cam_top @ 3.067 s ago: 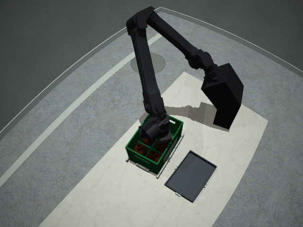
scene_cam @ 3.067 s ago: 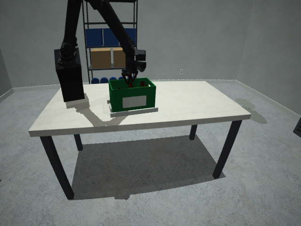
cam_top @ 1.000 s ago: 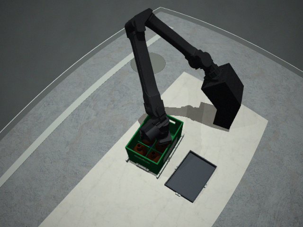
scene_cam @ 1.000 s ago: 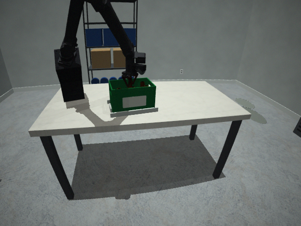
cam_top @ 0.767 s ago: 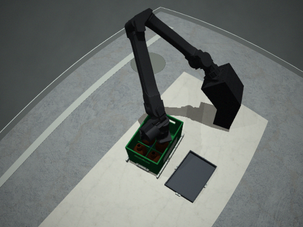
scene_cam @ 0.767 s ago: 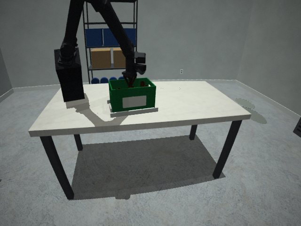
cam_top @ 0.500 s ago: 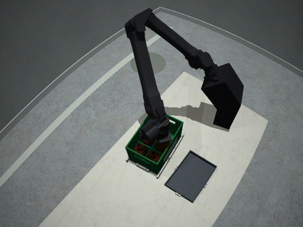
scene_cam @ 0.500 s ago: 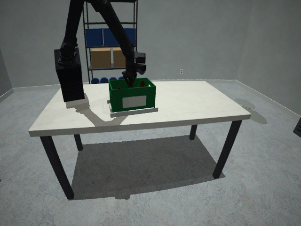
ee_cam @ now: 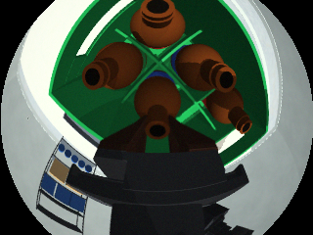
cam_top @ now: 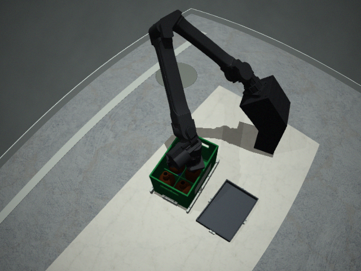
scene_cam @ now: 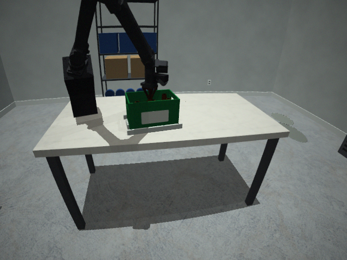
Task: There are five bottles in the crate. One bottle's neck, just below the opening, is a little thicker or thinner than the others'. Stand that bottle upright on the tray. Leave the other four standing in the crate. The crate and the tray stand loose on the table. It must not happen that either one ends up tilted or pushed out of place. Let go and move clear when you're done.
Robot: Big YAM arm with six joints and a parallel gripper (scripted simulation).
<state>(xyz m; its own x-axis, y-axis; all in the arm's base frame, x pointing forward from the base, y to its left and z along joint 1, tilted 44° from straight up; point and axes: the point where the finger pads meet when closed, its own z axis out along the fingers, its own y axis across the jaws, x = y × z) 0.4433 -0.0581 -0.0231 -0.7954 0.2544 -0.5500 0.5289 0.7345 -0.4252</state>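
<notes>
Right now the crate is 10 mm ahead of my hand, 40 mm to the right of it and 70 mm below it. Round my hand: tray (10 mm ahead, 220 mm to the left, 140 mm below).
</notes>
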